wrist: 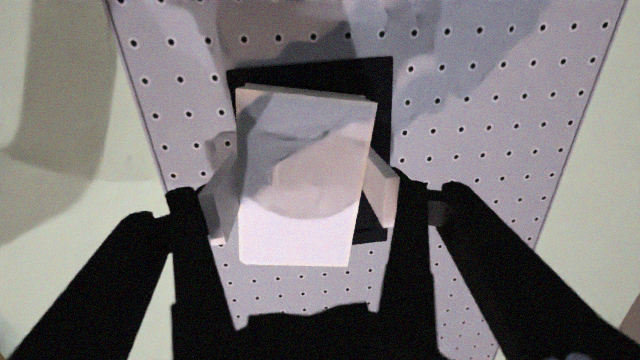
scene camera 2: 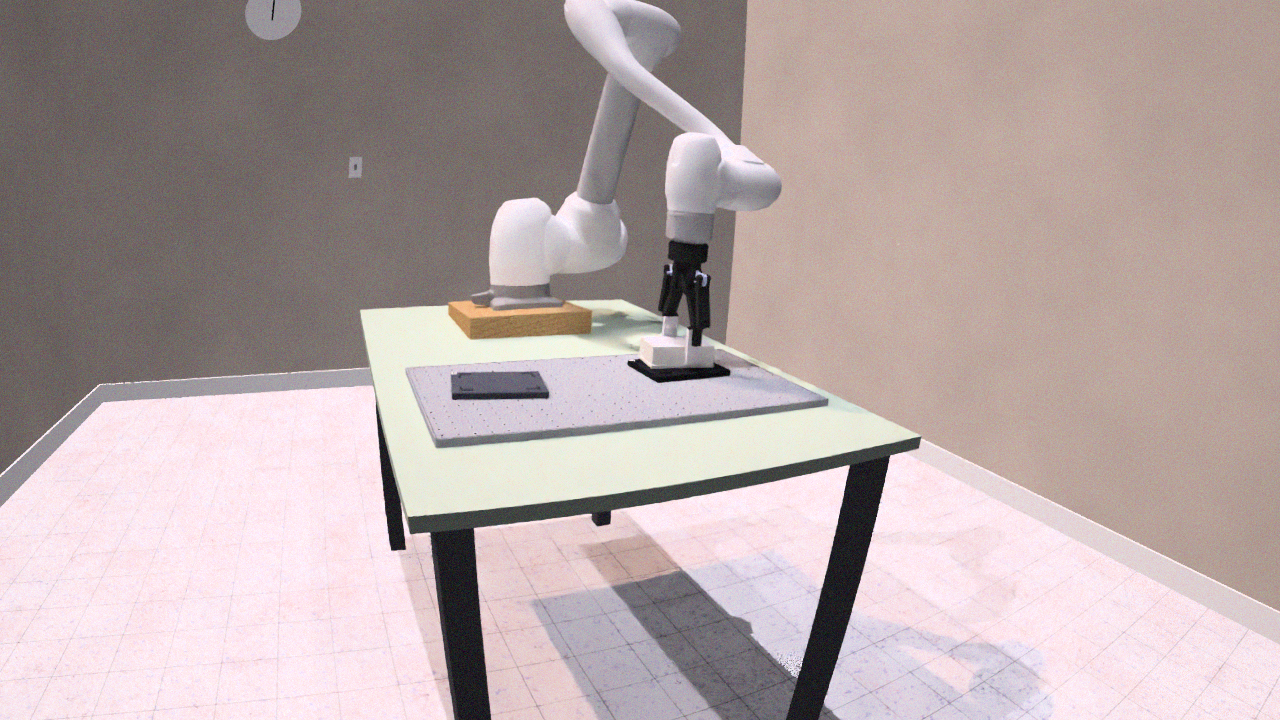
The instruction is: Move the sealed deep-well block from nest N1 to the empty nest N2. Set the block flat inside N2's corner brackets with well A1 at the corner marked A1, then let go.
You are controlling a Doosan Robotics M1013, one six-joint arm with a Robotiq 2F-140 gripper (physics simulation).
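Frame: origin at the arm's base, x ahead, y left, z up, level; centimetres.
Where they show: gripper, fingertip midpoint: [wrist: 301,166] [scene camera 2: 679,356]; arm's base at its link origin: [scene camera 2: 519,304].
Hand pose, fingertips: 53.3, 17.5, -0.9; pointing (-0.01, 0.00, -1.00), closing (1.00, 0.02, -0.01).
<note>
Things, the pixels of their top centre, and the offset from my fingertips, as dx, dy, dz. Level surfaces: height alone.
- white deep-well block at its top centre: [wrist: 300,193] [scene camera 2: 677,341] -0.1, -0.8, +3.2
- black nest at its top centre: [wrist: 320,171] [scene camera 2: 679,363] +1.5, -0.9, -0.9
- dark grey nest at its top centre: [scene camera 2: 497,379] +4.4, -37.6, -0.9
- grey perforated board at its surface level: dz -2.3
- pale green table at its surface level: dz -3.6
The white deep-well block [scene camera 2: 660,352] [wrist: 300,240] is held between the fingers of my gripper [scene camera 2: 682,342] [wrist: 301,166]. My gripper is shut on its two long sides and points down. The block is very low over a black nest [scene camera 2: 687,374] [wrist: 350,75] on the right of the board; whether it touches cannot be told. In the wrist view the block looks slightly turned against the nest's edges. A dark grey nest [scene camera 2: 499,385] with corner brackets on the left holds no block. No N1, N2 or A1 marks can be read; the block hides most of the black nest.
Both nests are on a grey perforated board [scene camera 2: 590,419] [wrist: 500,120], which lies on a pale green table [scene camera 2: 662,465]. The arm's base stands on a wooden block [scene camera 2: 528,324] at the back of the table. A wall rises beyond the table's right side.
</note>
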